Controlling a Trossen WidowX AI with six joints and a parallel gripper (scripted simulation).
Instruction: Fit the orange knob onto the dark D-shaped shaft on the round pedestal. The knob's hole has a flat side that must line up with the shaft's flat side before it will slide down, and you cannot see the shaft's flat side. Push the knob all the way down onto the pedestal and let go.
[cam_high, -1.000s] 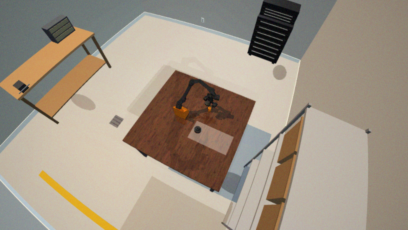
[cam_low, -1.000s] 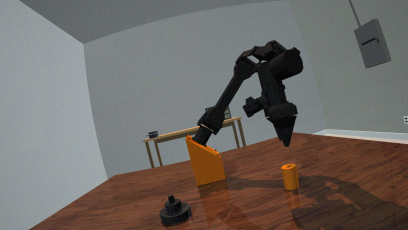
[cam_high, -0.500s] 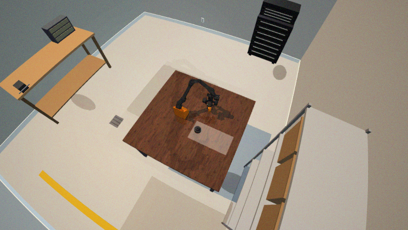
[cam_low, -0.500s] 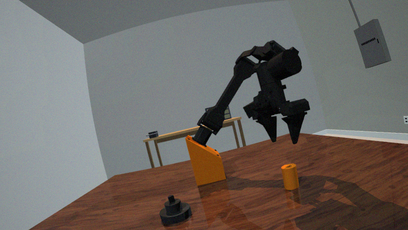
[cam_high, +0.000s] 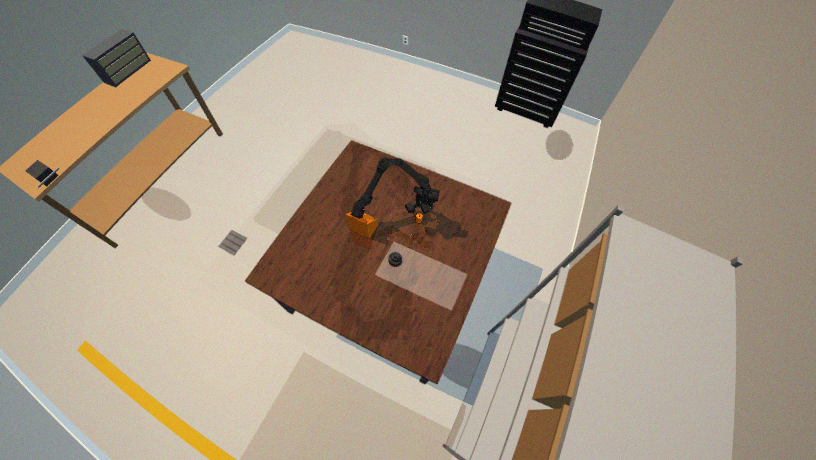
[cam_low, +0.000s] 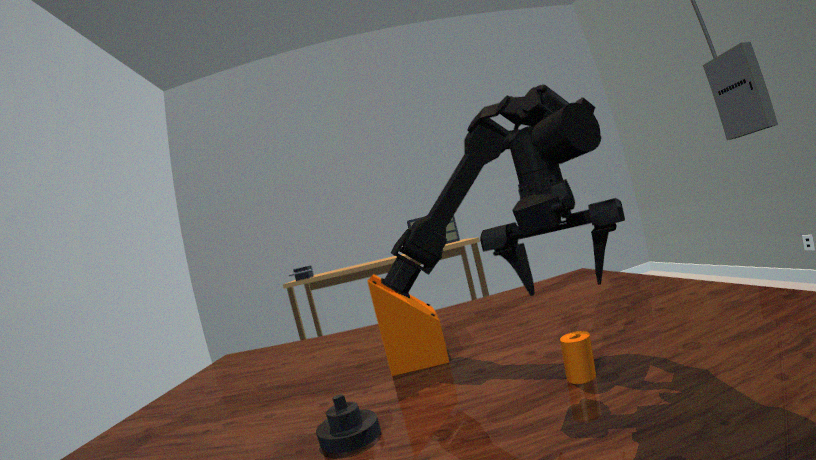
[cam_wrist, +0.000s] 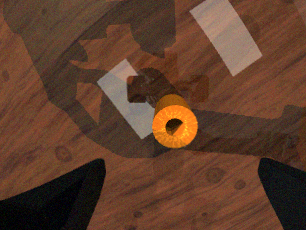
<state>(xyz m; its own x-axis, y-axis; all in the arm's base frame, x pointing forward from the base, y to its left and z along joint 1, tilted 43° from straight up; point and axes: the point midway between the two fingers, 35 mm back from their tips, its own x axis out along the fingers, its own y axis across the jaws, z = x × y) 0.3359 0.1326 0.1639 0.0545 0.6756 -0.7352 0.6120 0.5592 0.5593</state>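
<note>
Right now the orange knob is 100 mm below my gripper tip. Round my gripper tip: dark pedestal 30 mm behind, 320 mm to the right, 100 mm below.
</note>
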